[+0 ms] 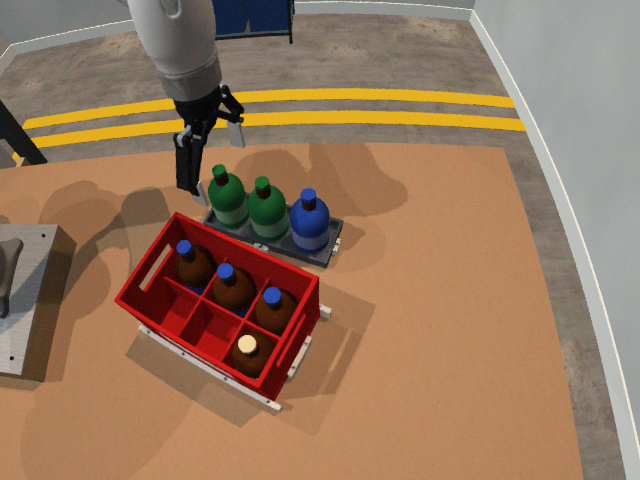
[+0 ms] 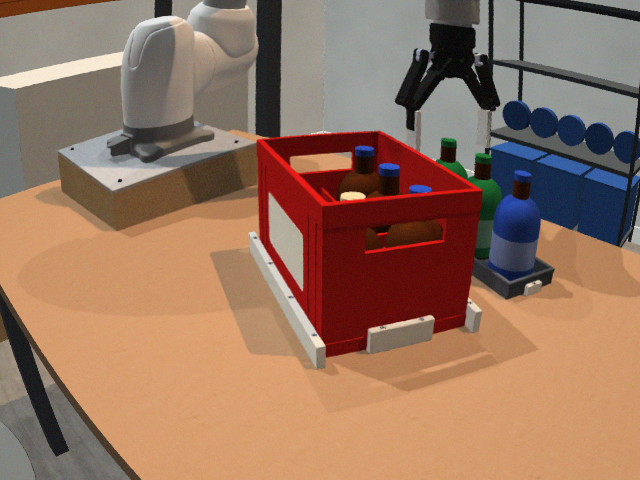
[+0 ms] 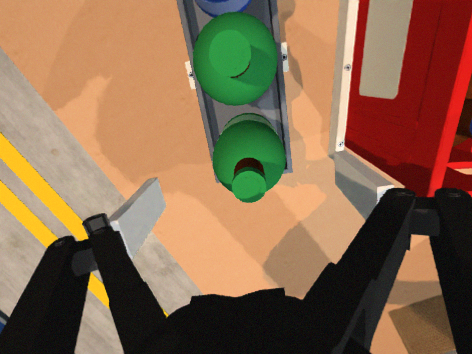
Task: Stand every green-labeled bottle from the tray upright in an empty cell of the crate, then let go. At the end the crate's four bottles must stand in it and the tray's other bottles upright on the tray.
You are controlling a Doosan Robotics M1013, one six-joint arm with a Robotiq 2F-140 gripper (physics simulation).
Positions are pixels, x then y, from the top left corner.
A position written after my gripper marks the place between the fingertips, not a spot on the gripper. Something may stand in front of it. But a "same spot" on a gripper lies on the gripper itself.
Labels:
My gripper shows in image 1 [221,172], in image 2 and in image 3. A red crate shows in image 1 [198,325], in image 2 [317,243] and in image 3 [402,113]. A green bottle shows in image 1 [266,204], in image 2 and in image 3. The same spot on my gripper: [image 2: 413,93] is [image 3: 452,214]. The same spot on the green bottle: [image 3: 235,58] is [image 2: 480,154].

